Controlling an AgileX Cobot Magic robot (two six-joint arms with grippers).
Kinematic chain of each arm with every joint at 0, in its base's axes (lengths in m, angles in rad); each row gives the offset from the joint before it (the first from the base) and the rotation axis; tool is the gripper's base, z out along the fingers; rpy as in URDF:
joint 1: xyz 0 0 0.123 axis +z
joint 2: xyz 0 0 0 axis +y
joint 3: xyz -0.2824 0 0.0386 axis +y
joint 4: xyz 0.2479 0 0.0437 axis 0.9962 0 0.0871
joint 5: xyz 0 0 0 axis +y
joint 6: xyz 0.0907 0 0.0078 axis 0.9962 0 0.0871
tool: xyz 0 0 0 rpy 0 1.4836 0
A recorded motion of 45 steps. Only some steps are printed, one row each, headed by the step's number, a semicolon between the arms.
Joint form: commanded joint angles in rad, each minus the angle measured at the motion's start. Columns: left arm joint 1, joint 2, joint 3, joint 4, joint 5, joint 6; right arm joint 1, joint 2, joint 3, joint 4, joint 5, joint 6.
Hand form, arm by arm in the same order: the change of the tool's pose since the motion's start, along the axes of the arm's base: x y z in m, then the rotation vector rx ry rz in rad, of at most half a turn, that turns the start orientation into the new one. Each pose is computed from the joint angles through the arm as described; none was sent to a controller.
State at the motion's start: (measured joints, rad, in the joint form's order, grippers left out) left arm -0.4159 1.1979 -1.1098 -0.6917 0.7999 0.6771; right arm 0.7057 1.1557 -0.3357 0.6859 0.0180 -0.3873
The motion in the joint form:
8: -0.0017 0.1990 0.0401 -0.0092 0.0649 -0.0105; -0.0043 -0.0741 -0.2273 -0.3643 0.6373 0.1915
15: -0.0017 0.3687 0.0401 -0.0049 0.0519 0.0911; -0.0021 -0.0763 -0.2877 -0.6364 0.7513 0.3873
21: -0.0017 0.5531 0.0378 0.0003 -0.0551 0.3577; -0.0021 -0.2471 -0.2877 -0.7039 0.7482 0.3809
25: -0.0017 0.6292 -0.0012 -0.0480 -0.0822 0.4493; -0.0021 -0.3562 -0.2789 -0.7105 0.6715 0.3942
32: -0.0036 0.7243 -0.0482 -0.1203 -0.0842 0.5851; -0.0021 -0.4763 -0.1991 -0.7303 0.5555 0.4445
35: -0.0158 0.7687 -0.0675 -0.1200 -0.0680 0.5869; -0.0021 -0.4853 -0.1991 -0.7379 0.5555 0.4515
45: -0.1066 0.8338 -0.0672 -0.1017 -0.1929 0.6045; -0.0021 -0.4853 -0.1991 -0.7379 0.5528 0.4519
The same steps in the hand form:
8: 0.0310 -0.0175 -0.0673 0.1002 0.2770 -0.0353; -0.0158 0.0071 0.0438 -0.1885 0.2180 0.2938
15: 0.0564 -0.0280 -0.1177 0.1995 0.3551 -0.0968; -0.0076 -0.0043 0.0540 -0.3520 0.2027 0.2254
21: 0.0836 -0.0350 -0.1759 0.3391 0.2712 -0.2283; -0.0215 -0.0217 0.0831 -0.3125 0.0174 0.2228
25: 0.0979 -0.0425 -0.1908 0.3369 0.2432 -0.2598; -0.0305 -0.0298 0.1016 -0.2109 -0.1260 0.1941
32: 0.1113 -0.0525 -0.2116 0.3279 0.2204 -0.3291; -0.0431 -0.0414 0.1006 -0.1074 -0.2406 0.1478
35: 0.1126 -0.0589 -0.2236 0.3334 0.2526 -0.3568; -0.0439 -0.0426 0.1018 -0.1040 -0.2489 0.1432
45: 0.1053 -0.0859 -0.2490 0.4066 0.1936 -0.3897; -0.0438 -0.0425 0.1020 -0.1022 -0.2509 0.1428

